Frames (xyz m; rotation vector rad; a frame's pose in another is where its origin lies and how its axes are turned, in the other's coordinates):
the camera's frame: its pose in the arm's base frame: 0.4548 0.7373 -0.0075 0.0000 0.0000 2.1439
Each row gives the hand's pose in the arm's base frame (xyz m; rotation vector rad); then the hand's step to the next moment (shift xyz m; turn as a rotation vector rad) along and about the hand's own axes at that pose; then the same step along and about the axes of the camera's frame.
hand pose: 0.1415 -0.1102 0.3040 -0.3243 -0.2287 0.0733
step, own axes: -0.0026 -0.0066 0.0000 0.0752 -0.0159 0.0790
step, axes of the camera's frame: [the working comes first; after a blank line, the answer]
step, axes of the arm's base frame: -0.0023 -0.0065 0.0016 0.0551 0.0174 0.0939

-0.0042 0.0055 0.0016 -0.0153 -0.0557 0.0939
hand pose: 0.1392 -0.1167 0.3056 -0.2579 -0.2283 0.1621
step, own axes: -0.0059 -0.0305 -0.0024 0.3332 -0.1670 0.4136
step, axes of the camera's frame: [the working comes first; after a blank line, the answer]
step, axes of the arm's base frame: -0.0011 -0.0308 0.0048 0.2412 -0.0004 0.5018

-0.0252 0.0176 0.0048 -0.1311 -0.2024 0.5018
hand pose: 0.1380 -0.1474 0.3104 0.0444 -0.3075 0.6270
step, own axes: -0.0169 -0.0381 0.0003 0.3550 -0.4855 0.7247
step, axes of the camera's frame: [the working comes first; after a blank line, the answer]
step, axes of the arm's base frame: 0.0092 -0.0406 -0.0028 0.3598 -0.2876 0.8214

-0.0391 0.0143 -0.0028 -0.4368 -0.1464 0.8214
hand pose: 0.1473 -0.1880 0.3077 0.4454 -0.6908 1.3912
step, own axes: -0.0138 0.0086 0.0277 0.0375 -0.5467 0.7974
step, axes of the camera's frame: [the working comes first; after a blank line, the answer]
step, axes of the arm's base frame: -0.0139 -0.0272 0.0100 0.3960 -0.5784 0.6668

-0.0153 0.0264 0.0100 -0.7008 -0.0191 0.6668
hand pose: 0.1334 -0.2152 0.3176 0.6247 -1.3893 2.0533
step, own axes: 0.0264 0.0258 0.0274 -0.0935 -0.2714 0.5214
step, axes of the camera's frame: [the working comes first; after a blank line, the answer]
step, axes of the arm's base frame: -0.0352 -0.0279 0.0098 0.2853 -0.4270 0.3009

-0.0043 0.0447 0.0098 -0.5135 -0.0082 0.3009
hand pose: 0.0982 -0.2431 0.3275 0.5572 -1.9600 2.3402
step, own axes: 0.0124 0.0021 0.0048 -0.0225 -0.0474 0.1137
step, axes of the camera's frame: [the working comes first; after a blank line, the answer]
step, axes of the arm's base frame: -0.0109 -0.0075 0.0023 0.0612 -0.0951 0.0539

-0.0003 0.0133 0.0023 -0.1131 0.0002 0.0539
